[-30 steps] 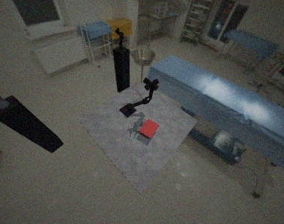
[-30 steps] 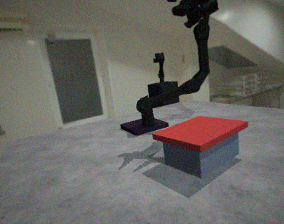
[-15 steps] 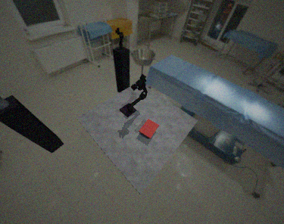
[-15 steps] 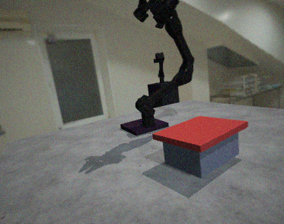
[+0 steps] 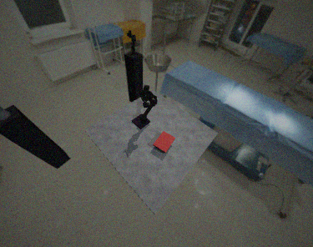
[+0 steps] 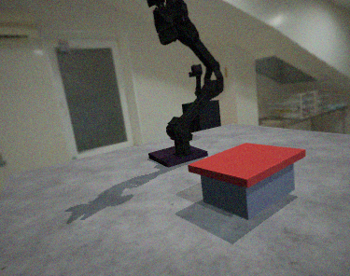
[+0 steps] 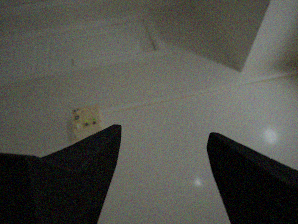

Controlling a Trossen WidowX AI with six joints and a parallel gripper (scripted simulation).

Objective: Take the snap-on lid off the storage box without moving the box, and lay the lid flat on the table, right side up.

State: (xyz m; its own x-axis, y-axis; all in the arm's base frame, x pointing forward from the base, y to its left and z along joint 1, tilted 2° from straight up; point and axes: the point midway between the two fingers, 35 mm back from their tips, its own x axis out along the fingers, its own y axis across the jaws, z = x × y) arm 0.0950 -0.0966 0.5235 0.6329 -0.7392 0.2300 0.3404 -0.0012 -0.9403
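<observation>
The red lid is 450 mm below my gripper tip, 280 mm ahead of it and 40 mm to the left of it. From my gripper tip the other things lie so: storage box 490 mm below, 280 mm ahead, 40 mm to the left.
</observation>
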